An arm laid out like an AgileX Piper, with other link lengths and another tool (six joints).
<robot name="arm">
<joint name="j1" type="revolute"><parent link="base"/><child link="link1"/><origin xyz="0 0 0.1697"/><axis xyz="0 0 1"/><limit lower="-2.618" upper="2.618"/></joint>
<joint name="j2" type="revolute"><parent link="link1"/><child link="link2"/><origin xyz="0 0 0" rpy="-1.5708 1.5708 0"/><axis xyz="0 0 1"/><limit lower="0" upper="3.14"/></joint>
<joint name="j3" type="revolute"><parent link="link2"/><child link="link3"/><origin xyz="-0.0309 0.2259 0"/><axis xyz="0 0 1"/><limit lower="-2.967" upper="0"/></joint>
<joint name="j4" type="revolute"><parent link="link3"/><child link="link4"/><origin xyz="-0.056 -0.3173 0" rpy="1.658 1.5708 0"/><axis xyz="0 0 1"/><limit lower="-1.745" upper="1.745"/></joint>
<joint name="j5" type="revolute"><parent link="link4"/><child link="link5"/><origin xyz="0 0 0" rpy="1.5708 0 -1.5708"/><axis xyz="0 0 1"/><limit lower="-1.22" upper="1.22"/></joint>
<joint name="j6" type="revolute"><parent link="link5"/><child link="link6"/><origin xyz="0 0.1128 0" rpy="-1.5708 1.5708 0"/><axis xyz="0 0 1"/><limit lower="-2.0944" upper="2.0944"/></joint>
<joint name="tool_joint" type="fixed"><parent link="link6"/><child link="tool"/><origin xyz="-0.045 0.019 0.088" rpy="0 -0.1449 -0.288"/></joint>
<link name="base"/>
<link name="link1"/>
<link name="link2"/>
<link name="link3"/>
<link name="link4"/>
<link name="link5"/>
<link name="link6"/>
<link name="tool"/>
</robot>
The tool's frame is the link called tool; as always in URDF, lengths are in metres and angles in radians.
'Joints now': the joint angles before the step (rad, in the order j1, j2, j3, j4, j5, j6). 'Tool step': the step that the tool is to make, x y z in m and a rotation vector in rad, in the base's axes. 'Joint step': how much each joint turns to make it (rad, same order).
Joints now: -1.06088, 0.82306, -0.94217, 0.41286, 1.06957, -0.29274
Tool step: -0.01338, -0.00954, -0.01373, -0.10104, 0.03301, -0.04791
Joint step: -0.00003, -0.07839, 0.08696, -0.08619, -0.08645, -0.00003
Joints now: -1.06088, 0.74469, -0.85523, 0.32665, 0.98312, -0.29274
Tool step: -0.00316, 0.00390, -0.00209, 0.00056, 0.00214, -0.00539
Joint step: -0.00002, -0.02646, 0.01953, -0.00752, 0.00645, 0.00884
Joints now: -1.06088, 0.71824, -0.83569, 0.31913, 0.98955, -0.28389
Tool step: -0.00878, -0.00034, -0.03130, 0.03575, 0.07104, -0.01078
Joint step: 0.00000, -0.00226, 0.06522, -0.04814, 0.00195, 0.00439
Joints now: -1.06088, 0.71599, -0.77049, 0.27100, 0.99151, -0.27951
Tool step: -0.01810, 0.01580, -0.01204, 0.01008, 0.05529, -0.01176
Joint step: -0.00003, -0.09379, 0.06153, -0.05743, 0.06491, 0.02453
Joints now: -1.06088, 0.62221, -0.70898, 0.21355, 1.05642, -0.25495
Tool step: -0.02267, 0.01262, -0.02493, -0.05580, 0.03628, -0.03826
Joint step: -0.00004, -0.19186, 0.15824, -0.08004, -0.00198, 0.03035
